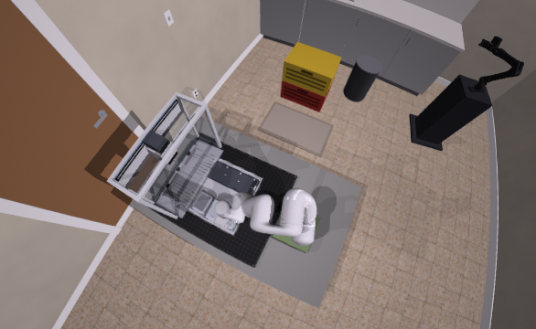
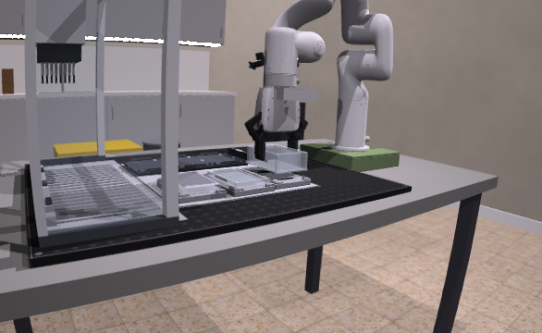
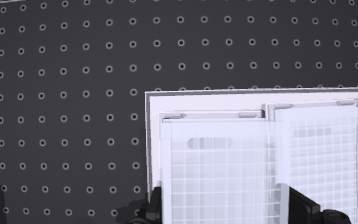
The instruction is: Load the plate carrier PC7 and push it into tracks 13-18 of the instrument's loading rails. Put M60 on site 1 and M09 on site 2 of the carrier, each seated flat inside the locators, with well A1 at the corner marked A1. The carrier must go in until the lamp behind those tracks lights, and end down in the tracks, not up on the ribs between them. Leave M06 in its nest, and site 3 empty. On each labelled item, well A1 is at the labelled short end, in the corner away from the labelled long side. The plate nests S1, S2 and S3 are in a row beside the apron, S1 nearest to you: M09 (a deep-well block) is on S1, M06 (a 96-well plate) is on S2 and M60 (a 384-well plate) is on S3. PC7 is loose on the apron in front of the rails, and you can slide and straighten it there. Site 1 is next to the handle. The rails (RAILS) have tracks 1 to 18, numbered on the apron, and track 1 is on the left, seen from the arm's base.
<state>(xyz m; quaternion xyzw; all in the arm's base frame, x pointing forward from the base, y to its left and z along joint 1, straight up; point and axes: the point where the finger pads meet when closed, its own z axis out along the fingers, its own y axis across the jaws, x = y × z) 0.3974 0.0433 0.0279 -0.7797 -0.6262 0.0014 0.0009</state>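
My hand is 6 cm above the plate nest S1. Round my hand: plate carrier PC7: 7 cm ahead, 25 cm to the right, 5 cm below; then deep-well block M09: 2 cm below; then frame post: 35 cm ahead, 10 cm to the left, 18 cm above.
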